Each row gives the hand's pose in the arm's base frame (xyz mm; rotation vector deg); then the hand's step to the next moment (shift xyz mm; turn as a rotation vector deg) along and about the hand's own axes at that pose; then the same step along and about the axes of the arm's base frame.
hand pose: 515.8 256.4 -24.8 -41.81 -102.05 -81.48
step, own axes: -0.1 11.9 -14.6 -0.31 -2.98 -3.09
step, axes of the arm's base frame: 12.4 -11.5 8.3 -1.60 -3.68 -1.55
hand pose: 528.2 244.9 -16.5 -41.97 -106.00 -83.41
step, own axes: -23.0 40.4 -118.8 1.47 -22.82 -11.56
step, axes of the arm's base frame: 64.0 -107.4 25.3 -16.59 -16.30 -10.76
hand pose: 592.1 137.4 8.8 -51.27 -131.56 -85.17
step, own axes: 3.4 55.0 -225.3 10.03 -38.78 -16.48
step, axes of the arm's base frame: 7.3 -183.8 141.3 -33.68 -22.22 -15.75
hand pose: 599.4 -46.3 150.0 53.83 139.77 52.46
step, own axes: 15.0 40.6 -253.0 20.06 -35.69 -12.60
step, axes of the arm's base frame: -127.8 -77.6 208.6 -37.30 -11.77 -17.46
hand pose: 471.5 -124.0 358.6 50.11 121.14 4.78
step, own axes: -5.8 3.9 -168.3 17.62 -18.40 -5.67
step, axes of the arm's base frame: -116.3 38.4 115.7 -21.67 -1.80 -14.43
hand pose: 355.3 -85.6 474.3 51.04 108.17 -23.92
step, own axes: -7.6 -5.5 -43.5 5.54 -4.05 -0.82
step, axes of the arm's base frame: -29.3 20.3 26.7 -4.94 0.00 -4.84
